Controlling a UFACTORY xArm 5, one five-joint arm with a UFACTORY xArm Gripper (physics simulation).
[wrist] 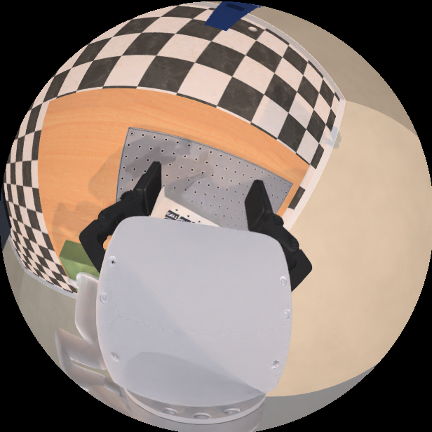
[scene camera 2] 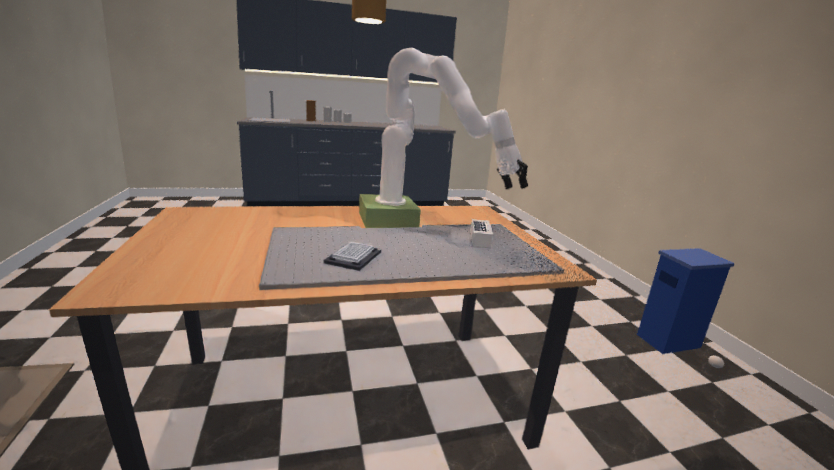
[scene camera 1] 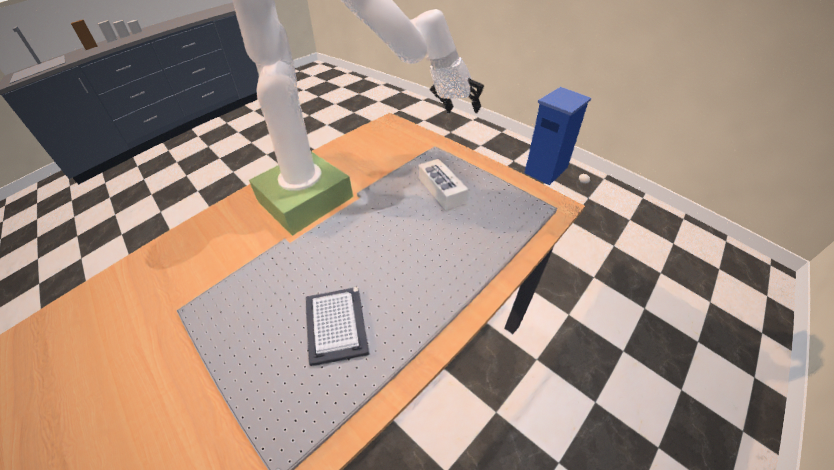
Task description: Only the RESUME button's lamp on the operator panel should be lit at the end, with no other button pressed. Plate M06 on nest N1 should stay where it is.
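Observation:
The operator panel is a white box with dark labelled buttons on top, on the far right part of the grey board. No lit lamp can be made out; the buttons are too small to read in the scene views, and my gripper body hides much of the panel in the wrist view. My gripper is open and empty, high above the board's panel end. The white plate M06 lies in the dark nest N1 at the board's other end.
The grey perforated board lies on the wooden table. The green arm base stands beside it. A blue bin stands on the floor.

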